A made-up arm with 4 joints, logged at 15 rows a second.
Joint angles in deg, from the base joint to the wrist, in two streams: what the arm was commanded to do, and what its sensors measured. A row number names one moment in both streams.
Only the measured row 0 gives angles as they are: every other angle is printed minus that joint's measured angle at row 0.
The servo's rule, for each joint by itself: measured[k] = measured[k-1] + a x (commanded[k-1-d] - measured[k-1]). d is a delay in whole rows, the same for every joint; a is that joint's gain. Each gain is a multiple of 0.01, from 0.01 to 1. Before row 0 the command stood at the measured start. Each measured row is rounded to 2 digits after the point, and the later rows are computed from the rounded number. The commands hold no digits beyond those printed.
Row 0, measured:
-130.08, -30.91, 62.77, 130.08
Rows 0 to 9, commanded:
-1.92, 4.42, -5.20, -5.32
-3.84, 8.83, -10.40, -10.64
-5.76, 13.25, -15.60, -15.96
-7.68, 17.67, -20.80, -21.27
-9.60, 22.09, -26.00, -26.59
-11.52, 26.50, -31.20, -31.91
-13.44, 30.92, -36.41, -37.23
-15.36, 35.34, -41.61, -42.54
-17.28, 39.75, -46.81, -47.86
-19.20, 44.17, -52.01, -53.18
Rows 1 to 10, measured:
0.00, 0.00, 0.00, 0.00
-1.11, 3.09, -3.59, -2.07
-2.69, 7.11, -8.29, -5.41
-4.47, 11.41, -13.33, -9.52
-6.33, 15.79, -18.48, -14.10
-8.23, 20.20, -23.67, -18.97
-10.14, 24.61, -28.87, -24.02
-12.05, 29.03, -34.07, -29.17
-13.97, 33.45, -39.27, -34.38
-15.89, 37.86, -44.47, -39.64
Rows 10 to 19, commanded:
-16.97, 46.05, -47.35, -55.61
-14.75, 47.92, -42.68, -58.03
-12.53, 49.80, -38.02, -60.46
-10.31, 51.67, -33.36, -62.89
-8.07, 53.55, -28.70, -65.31
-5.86, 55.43, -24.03, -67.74
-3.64, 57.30, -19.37, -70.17
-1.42, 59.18, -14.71, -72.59
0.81, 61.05, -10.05, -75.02
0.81, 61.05, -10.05, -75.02
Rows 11 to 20, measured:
-17.81, 42.28, -49.67, -44.92
-17.32, 44.92, -48.07, -49.09
-15.83, 47.02, -44.35, -52.58
-13.92, 48.97, -39.98, -55.65
-11.83, 50.86, -35.41, -58.47
-9.65, 52.74, -30.78, -61.14
-7.45, 54.62, -26.12, -63.71
-5.24, 56.50, -21.46, -66.23
-3.02, 58.38, -16.80, -68.71
-0.80, 60.25, -12.14, -71.17

